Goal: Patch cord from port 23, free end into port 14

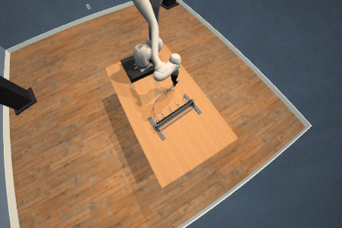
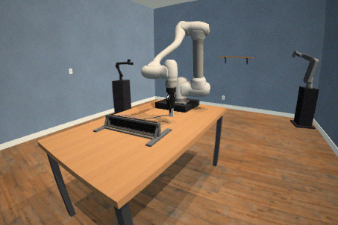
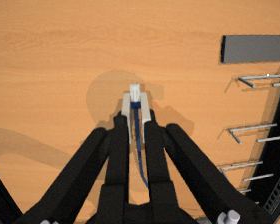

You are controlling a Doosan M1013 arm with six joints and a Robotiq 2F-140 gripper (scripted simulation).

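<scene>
Right now the free end of patch cord is 3 cm below my hand and 1 cm to the left of it.
</scene>
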